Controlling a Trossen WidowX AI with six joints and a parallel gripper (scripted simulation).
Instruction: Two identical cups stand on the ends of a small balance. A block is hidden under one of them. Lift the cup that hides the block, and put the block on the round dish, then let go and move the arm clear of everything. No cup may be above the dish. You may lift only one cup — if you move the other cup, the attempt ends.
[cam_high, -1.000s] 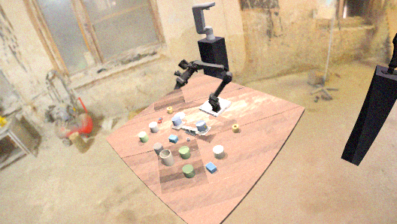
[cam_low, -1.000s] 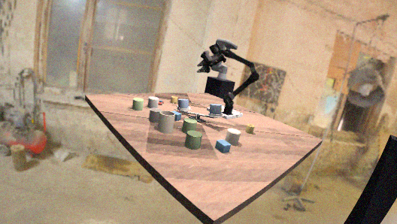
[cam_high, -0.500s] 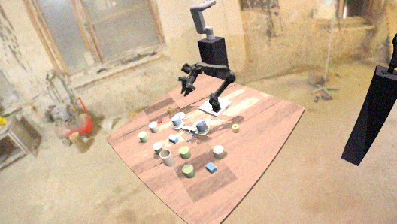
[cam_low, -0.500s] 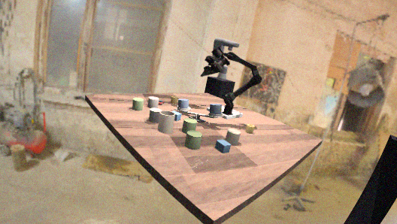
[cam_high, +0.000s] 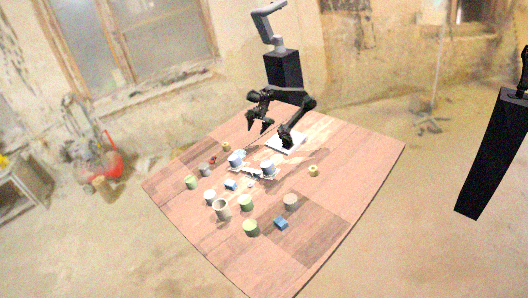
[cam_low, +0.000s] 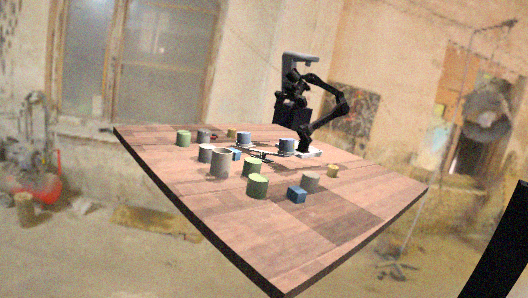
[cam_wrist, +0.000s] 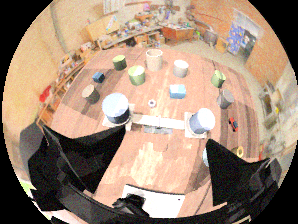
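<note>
My gripper tip is 20 cm above the grey block, 11 cm to the left of it and 11 cm short of it. Round my gripper tip: balance beam: 20 cm below, 9 cm ahead, 3 cm to the left; then round dish: 24 cm below, 20 cm to the right, 2 cm ahead; then red toy car: 31 cm to the right, 23 cm below, 16 cm ahead.
</note>
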